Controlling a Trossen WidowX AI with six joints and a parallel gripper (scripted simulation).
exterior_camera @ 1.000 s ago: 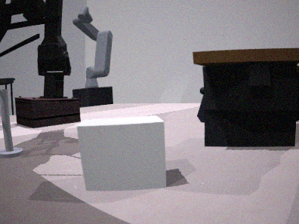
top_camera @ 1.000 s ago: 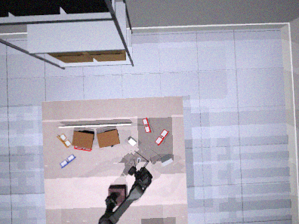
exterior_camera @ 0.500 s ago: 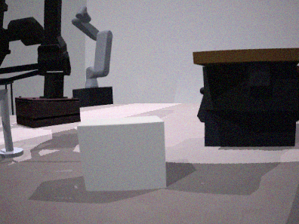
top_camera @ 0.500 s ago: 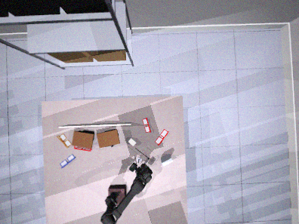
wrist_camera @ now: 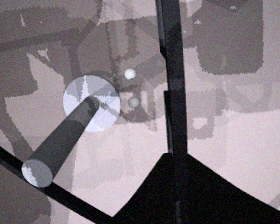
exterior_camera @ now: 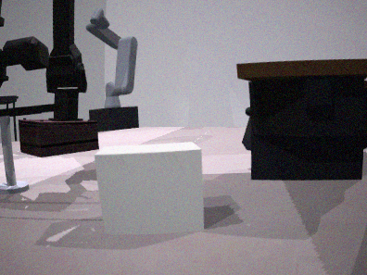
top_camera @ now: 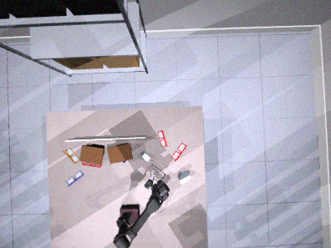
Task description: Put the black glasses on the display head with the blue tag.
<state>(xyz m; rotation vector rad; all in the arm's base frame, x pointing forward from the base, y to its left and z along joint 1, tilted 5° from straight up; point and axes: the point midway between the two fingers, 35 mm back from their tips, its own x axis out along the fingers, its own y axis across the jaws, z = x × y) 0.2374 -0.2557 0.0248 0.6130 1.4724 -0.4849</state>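
Right now my gripper tip is 40 mm short of the thin post, 30 mm to the right of it and 30 mm above it. The rest, counted from my gripper tip: display head 240 mm ahead, 260 mm to the left; grey box 50 mm ahead, 220 mm to the right; white box 220 mm ahead, 80 mm to the left, 30 mm below.
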